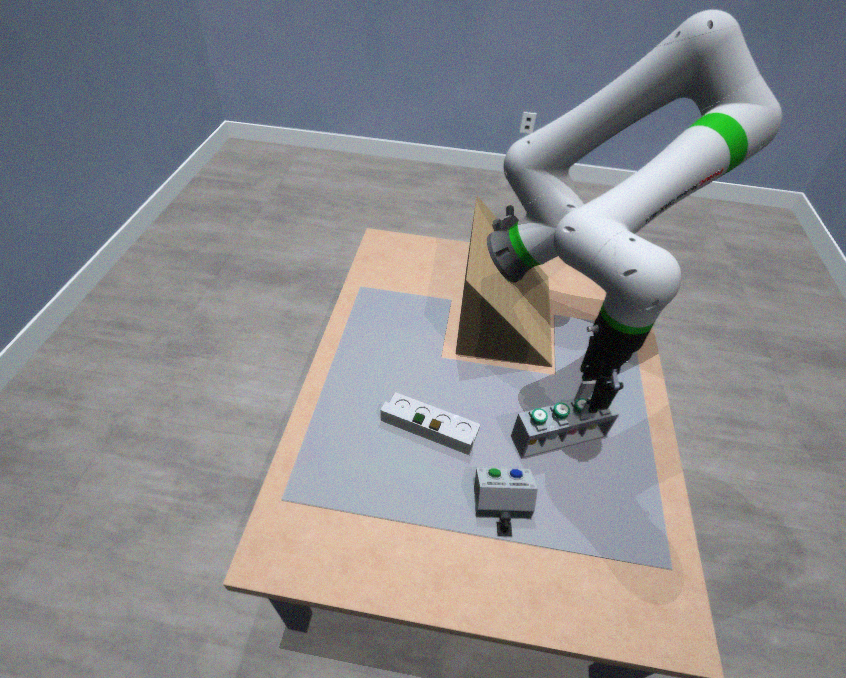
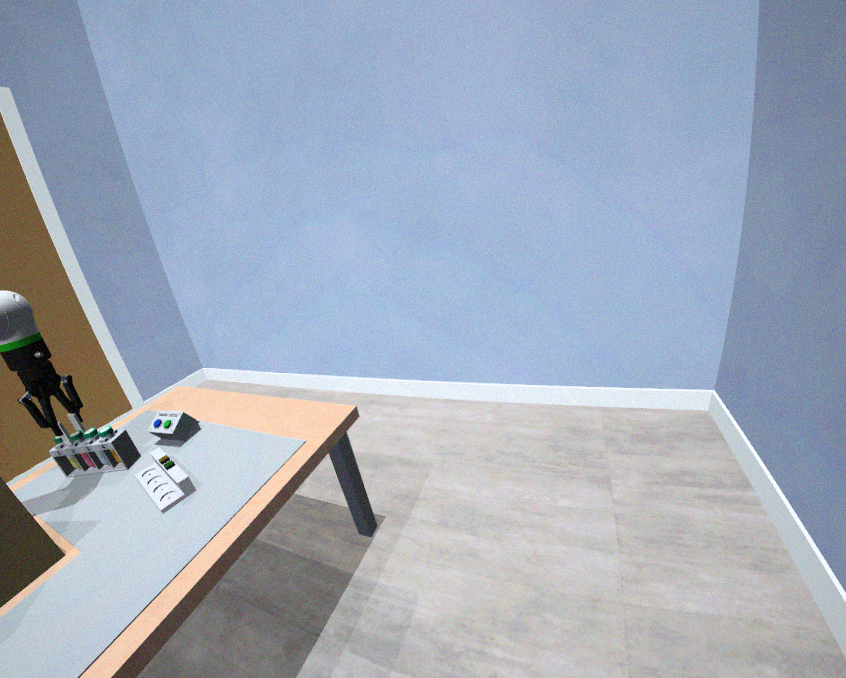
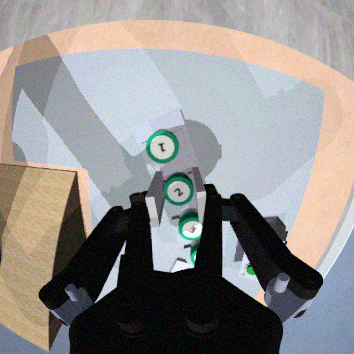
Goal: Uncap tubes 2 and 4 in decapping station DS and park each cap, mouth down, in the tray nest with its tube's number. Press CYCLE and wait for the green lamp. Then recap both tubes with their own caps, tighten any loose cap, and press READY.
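Places are measured from the arm's base along level axes (x ahead, y left, z up), in millimetres.
Where they show: gripper, fingertip midpoint: [image 1: 583, 409] [image 2: 76, 439] [image 3: 177, 180]; arm's base, origin of the base link: [image 1: 503, 257].
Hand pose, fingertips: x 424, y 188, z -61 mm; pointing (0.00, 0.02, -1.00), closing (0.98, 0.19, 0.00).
Each offset is from my fingertips to the top centre of the thing.
Decapping station DS @[dx +11, dy -30, dz +0 mm] [image 1: 564, 436] [image 2: 112, 449] [image 3: 187, 159] stands on the grey mat and holds a row of tubes with green-rimmed numbered caps. Cap 1 [image 1: 539, 416] [image 3: 162, 146], cap 2 [image 1: 560, 409] [image 3: 178, 191] and cap 3 [image 1: 579, 404] [image 3: 191, 229] sit on their tubes. Cap 4 @[dx +41, dy -102, dz +18 mm] [image 3: 194, 253] is half hidden behind a finger. My gripper [image 1: 602, 404] [image 3: 177, 180] points down over the cap 4 end of the row. Its fingers are partly closed with a gap and nothing between them. The white cap tray @[dx +19, dy -333, dz -50 mm] [image 1: 423, 432] [image 2: 160, 486] lies left of the station, and its nests look empty.
A grey button box @[dx +182, dy -164, dz -19 mm] [image 1: 505, 494] [image 2: 168, 424] with a green button @[dx +162, dy -188, dz -28 mm] [image 1: 494, 472] [image 3: 250, 270] and a blue button @[dx +157, dy -144, dz -28 mm] [image 1: 516, 474] stands in front of the station. A tall wooden wedge [image 1: 504, 303] [image 3: 35, 228] stands behind it at the back of the table.
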